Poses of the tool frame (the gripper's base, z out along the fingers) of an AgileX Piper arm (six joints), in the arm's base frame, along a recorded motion.
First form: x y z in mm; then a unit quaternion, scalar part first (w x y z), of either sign.
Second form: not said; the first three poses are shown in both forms.
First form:
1: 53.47 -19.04 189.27 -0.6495 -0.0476 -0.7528 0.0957
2: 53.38 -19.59 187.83 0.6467 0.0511 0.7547 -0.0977
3: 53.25 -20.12 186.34 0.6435 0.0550 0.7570 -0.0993
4: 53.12 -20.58 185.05 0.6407 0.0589 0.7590 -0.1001
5: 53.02 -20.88 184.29 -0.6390 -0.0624 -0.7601 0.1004
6: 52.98 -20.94 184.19 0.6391 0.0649 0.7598 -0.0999
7: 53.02 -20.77 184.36 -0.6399 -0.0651 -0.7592 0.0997
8: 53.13 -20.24 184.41 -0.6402 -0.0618 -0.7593 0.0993
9: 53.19 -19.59 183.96 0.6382 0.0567 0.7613 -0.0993
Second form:
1: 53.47 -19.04 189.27 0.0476 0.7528 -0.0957 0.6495
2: 53.38 -19.59 187.83 0.0511 0.7547 -0.0977 0.6467
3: 53.25 -20.12 186.34 0.0550 0.7570 -0.0993 0.6435
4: 53.12 -20.58 185.05 0.0589 0.7590 -0.1001 0.6407
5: 53.02 -20.88 184.29 0.0624 0.7601 -0.1004 0.6390
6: 52.98 -20.94 184.19 0.0649 0.7598 -0.0999 0.6391
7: 53.02 -20.77 184.36 0.0651 0.7592 -0.0997 0.6399
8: 53.13 -20.24 184.41 0.0618 0.7593 -0.0993 0.6402
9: 53.19 -19.59 183.96 0.0567 0.7613 -0.0993 0.6382
